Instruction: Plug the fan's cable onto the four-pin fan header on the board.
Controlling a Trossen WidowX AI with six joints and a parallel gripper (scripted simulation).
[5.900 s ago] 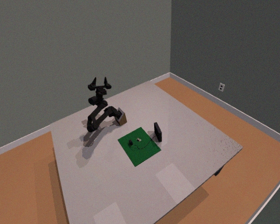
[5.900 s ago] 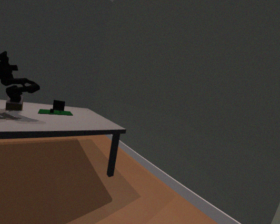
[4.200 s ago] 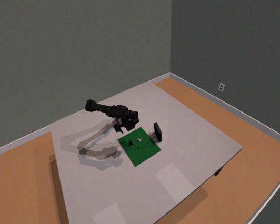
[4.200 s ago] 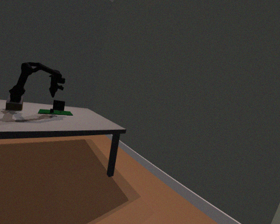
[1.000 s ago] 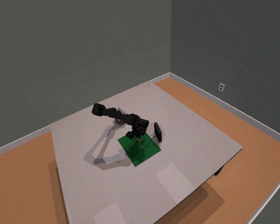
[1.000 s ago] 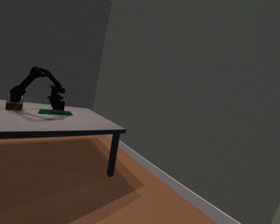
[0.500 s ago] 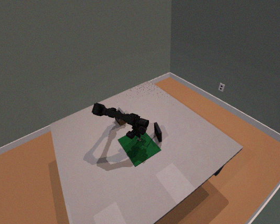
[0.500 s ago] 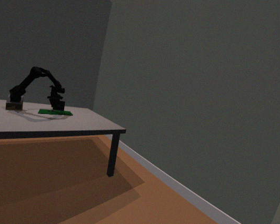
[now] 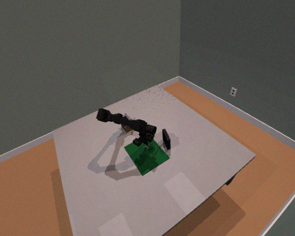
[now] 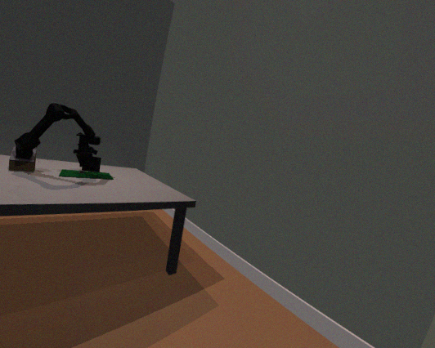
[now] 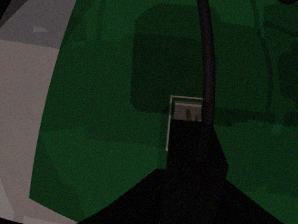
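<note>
Right now my gripper tip is 60 mm above the white fan header. Also, from my gripper tip: black fan plug: 10 mm ahead, 10 mm above; black fan: 140 mm to the left, 70 mm ahead; green board: 80 mm below, 40 mm ahead, 30 mm to the right.
</note>
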